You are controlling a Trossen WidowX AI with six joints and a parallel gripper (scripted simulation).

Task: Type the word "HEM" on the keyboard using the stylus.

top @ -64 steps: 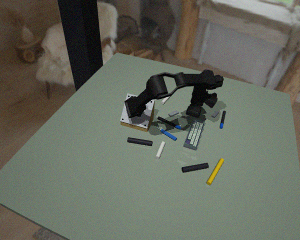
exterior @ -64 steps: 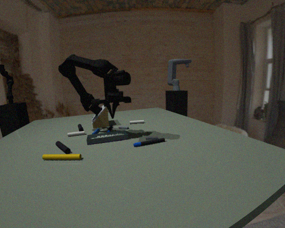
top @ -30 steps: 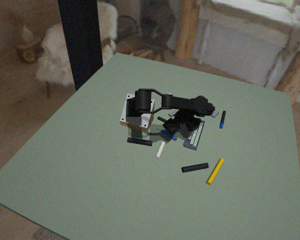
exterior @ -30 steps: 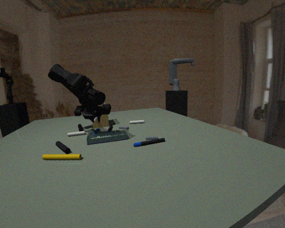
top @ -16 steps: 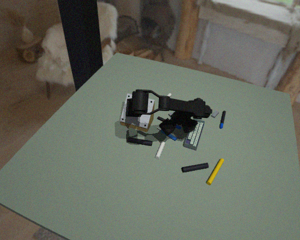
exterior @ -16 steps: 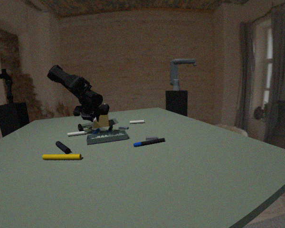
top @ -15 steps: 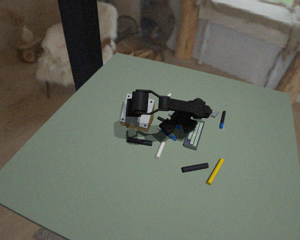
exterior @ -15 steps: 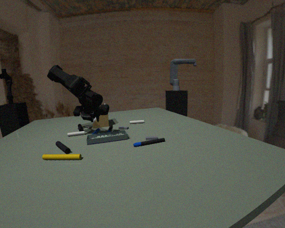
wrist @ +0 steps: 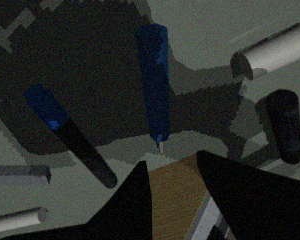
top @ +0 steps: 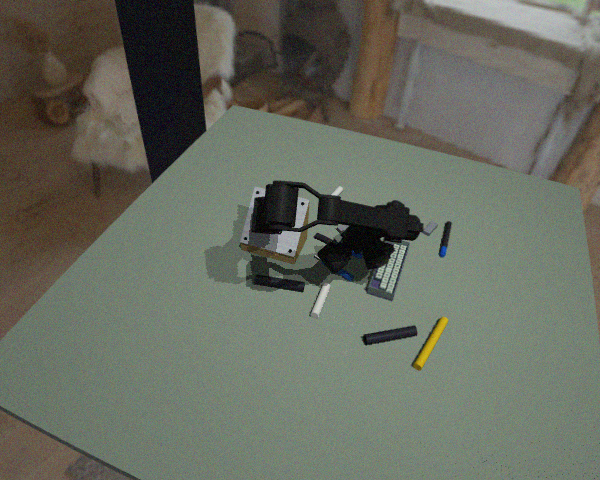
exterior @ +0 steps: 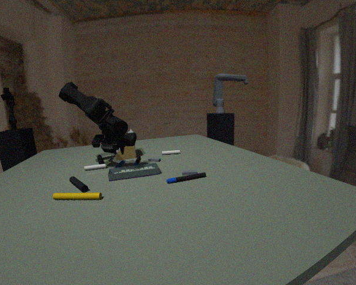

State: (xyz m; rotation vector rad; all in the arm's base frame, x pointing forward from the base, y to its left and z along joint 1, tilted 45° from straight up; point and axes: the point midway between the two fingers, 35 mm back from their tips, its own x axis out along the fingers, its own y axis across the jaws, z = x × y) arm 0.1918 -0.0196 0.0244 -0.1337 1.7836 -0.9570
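Right now my gripper tip is 20 mm past the blue stylus, 10 mm to the right of it and 50 mm above it. Also, from my gripper tip: yellow cylinder: 280 mm ahead, 130 mm to the right, 50 mm below; then grey eraser: 210 mm ahead, 250 mm to the left, 50 mm below.
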